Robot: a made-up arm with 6 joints.
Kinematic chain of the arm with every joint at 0, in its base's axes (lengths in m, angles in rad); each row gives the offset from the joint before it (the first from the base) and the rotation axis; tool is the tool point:
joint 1: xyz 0 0 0.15 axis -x
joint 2: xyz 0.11 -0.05 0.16 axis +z
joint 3: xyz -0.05 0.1 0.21 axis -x
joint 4: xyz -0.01 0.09 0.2 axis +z
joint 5: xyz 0.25 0 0 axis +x
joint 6: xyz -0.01 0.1 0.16 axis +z
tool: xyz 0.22 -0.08 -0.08
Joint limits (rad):
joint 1: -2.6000..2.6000
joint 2: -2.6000..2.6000
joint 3: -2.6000..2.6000
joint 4: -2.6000..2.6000
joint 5: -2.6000..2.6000
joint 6: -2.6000..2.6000
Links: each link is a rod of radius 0.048 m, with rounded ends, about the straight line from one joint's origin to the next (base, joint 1, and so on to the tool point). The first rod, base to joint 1, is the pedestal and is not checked.
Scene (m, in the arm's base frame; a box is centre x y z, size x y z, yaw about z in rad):
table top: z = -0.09
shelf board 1: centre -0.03 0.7 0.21 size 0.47 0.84 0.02 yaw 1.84
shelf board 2: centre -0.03 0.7 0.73 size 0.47 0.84 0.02 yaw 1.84
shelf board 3: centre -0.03 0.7 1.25 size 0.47 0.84 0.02 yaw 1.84
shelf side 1: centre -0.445 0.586 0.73 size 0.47 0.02 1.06 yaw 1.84
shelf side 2: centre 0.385 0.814 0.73 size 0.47 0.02 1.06 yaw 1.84
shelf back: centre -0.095 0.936 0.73 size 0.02 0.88 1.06 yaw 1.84
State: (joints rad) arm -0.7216 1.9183 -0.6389 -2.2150 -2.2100 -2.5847
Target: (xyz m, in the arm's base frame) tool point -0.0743 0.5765 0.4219
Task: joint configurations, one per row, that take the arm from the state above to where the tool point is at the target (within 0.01 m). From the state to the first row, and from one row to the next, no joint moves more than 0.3 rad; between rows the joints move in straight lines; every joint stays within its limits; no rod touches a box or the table.
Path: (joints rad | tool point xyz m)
1: -0.4484 1.8603 -0.4946 -2.1544 -2.1232 -2.4878 | 0.0421 -0.3079 0.5669
2: -0.1752 1.8023 -0.3503 -2.0937 -2.0363 -2.3910 | 0.0362 -0.1724 0.6567
3: 0.0980 1.7443 -0.2060 -2.0331 -1.9495 -2.2941 | 0.0257 -0.0153 0.7068
4: 0.3713 1.6863 -0.0616 -1.9724 -1.8626 -2.1973 | 0.0094 0.1527 0.7102
5: 0.6445 1.6283 0.0827 -1.9118 -1.7758 -2.1004 | -0.0132 0.3181 0.6628
6: 0.9177 1.5703 0.2270 -1.8511 -1.6889 -2.0036 | -0.0415 0.4648 0.5646
7: 1.1909 1.5123 0.3713 -1.7905 -1.6021 -1.9067 | -0.0743 0.5765 0.4219

